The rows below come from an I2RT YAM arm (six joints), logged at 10 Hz.
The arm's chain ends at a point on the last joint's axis. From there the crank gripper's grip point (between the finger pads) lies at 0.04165 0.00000 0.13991 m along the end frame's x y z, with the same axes.
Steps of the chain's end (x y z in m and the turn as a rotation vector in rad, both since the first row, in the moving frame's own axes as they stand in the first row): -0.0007 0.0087 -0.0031 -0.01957 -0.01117 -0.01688; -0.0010 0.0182 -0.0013 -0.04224 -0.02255 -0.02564; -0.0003 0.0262 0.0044 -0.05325 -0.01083 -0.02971; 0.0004 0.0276 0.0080 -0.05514 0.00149 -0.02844; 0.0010 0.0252 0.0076 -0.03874 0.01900 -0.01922; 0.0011 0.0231 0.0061 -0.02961 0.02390 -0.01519
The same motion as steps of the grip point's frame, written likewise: -0.0022 0.0108 -0.0027 -0.01957 -0.01117 -0.01688; -0.0041 0.0231 -0.0005 -0.04224 -0.02255 -0.02564; -0.0017 0.0324 0.0047 -0.05325 -0.01083 -0.02971; 0.0007 0.0341 0.0078 -0.05514 0.00149 -0.02844; 0.0037 0.0298 0.0067 -0.03874 0.01900 -0.01922; 0.0045 0.0266 0.0050 -0.02961 0.02390 -0.01519
